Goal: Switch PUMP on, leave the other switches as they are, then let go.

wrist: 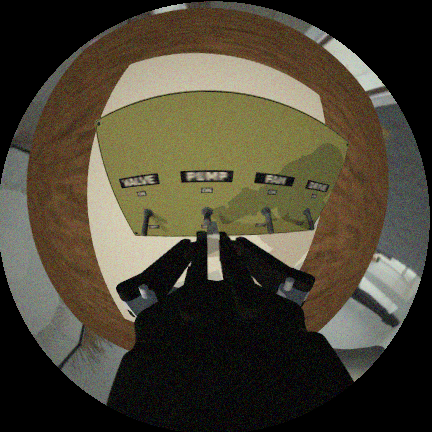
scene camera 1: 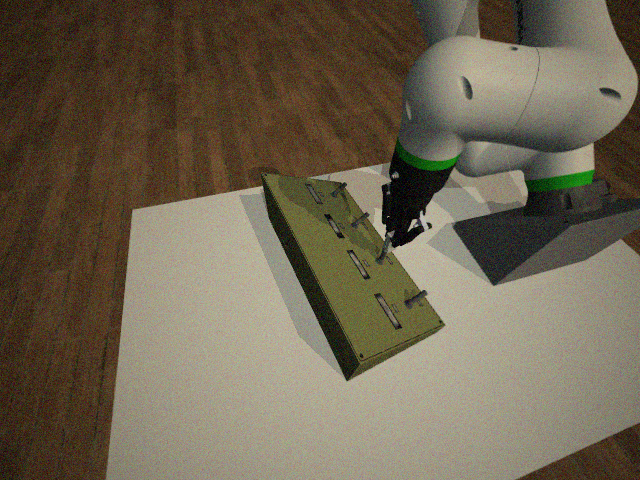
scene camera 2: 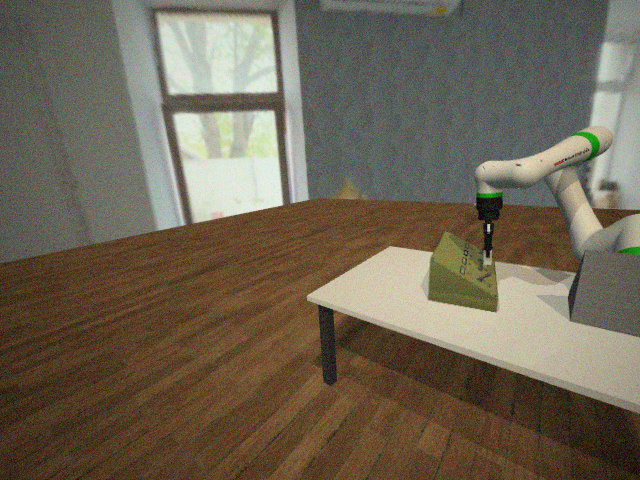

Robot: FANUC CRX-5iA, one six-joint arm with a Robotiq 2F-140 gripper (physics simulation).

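Frame: origin at the arm's base, x ahead, y left, z up, level; centimetres.
Where they show: gripper, between the fingertips: point(wrist: 211, 229) point(scene camera 1: 388, 249) point(scene camera 2: 487, 264); arm's base, origin of its link: point(scene camera 1: 559, 210).
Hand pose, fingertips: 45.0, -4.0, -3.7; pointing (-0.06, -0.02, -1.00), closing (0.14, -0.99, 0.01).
Things, the pixels of their top centre, and the offset from my fingertips, as dx, dy, dz. Level surfaces: height alone.
- PUMP lever, centre of its top: point(wrist: 206, 221) point(scene camera 1: 385, 249) +2.0, +1.1, +2.2
- VALVE lever, centre of its top: point(wrist: 140, 226) point(scene camera 1: 420, 294) -0.8, +12.8, +1.0
- FAN lever, centre of its top: point(wrist: 272, 224) point(scene camera 1: 362, 214) +2.3, -11.0, +1.0
- DRIVE lever, centre of its top: point(wrist: 314, 222) point(scene camera 1: 340, 184) +3.9, -22.9, +1.0
- white table, height of its surface: dz -12.1
A green sloped switch box point(scene camera 1: 328, 266) point(scene camera 2: 457, 286) point(wrist: 210, 130) carries the VALVE, PUMP, FAN and DRIVE switches. The PUMP lever point(scene camera 1: 382, 254) point(wrist: 207, 215) looks short in the wrist view and stands steeper than the others. The VALVE lever point(scene camera 1: 416, 299) point(wrist: 146, 223), FAN lever point(scene camera 1: 360, 220) point(wrist: 269, 221) and DRIVE lever point(scene camera 1: 339, 190) point(wrist: 309, 219) lean to the lower edge, away from their ON marks. My gripper point(scene camera 1: 390, 237) point(scene camera 2: 487, 258) point(wrist: 211, 229) is shut and holds nothing. Its tips are at the PUMP lever's end, on the lower-edge side; they hide the lever's end, and contact is unclear.
The box stands on a white table point(scene camera 1: 206, 310) point(scene camera 2: 387, 279). The grey pedestal point(scene camera 1: 516, 242) point(scene camera 2: 604, 294) of the arm stands to the right of the box in both scene views. The VALVE and FAN levers stick up on either side of the fingers.
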